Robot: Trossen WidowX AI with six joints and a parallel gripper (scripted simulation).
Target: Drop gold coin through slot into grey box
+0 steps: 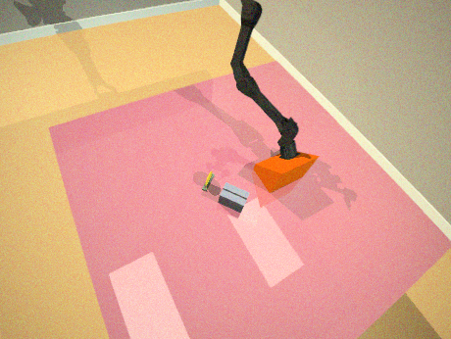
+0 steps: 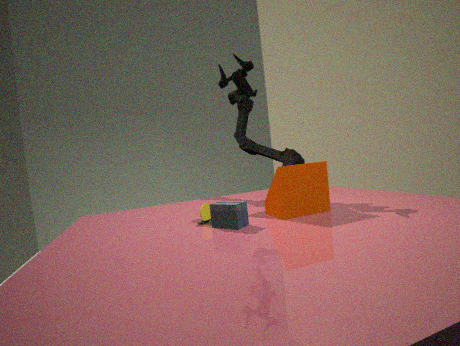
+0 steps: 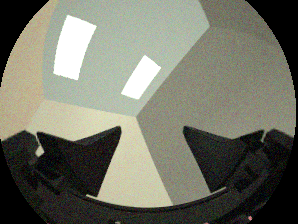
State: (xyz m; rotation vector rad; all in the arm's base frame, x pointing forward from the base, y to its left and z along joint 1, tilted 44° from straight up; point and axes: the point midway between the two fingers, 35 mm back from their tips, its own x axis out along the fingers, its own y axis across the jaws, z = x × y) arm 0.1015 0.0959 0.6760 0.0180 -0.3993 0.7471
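The gold coin lies 26 cm ahead of my gripper tip, 29 cm to the left of it and 64 cm below it.
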